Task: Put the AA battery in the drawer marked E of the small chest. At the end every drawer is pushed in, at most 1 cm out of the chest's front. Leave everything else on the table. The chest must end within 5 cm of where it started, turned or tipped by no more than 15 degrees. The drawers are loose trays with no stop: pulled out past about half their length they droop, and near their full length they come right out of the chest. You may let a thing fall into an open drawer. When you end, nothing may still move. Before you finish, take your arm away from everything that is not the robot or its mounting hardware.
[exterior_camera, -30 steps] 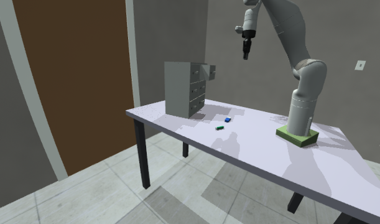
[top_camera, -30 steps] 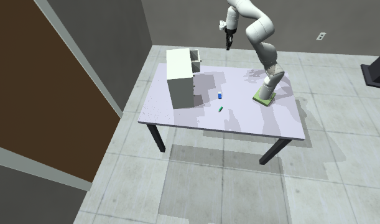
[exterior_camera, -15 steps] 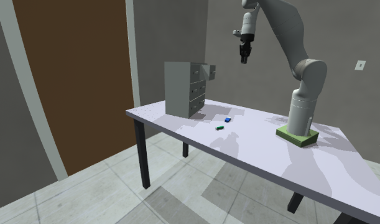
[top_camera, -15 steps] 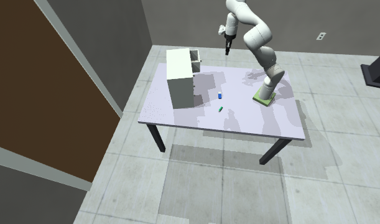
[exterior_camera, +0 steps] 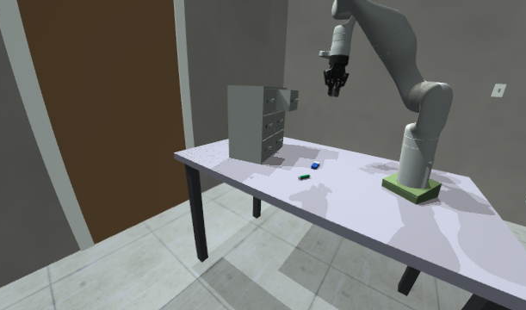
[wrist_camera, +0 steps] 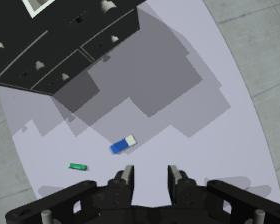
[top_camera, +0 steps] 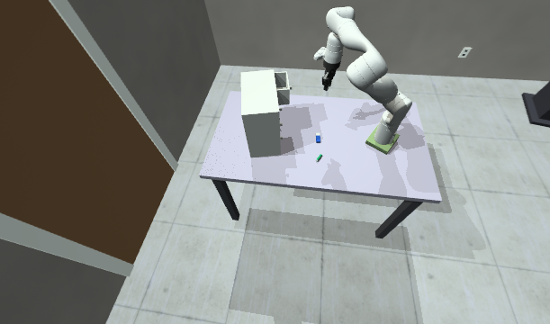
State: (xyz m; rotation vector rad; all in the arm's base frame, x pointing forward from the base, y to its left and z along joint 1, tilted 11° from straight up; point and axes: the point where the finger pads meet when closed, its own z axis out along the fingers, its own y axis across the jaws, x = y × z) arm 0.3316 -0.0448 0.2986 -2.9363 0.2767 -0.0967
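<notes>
My gripper is now 32 cm above the green AA battery, 21 cm to the right of it and 5 cm past it. Also, from my hand: blue block 32 cm below, 7 cm to the left; drawer 27 cm ahead, 7 cm below, 5 cm to the left.
</notes>
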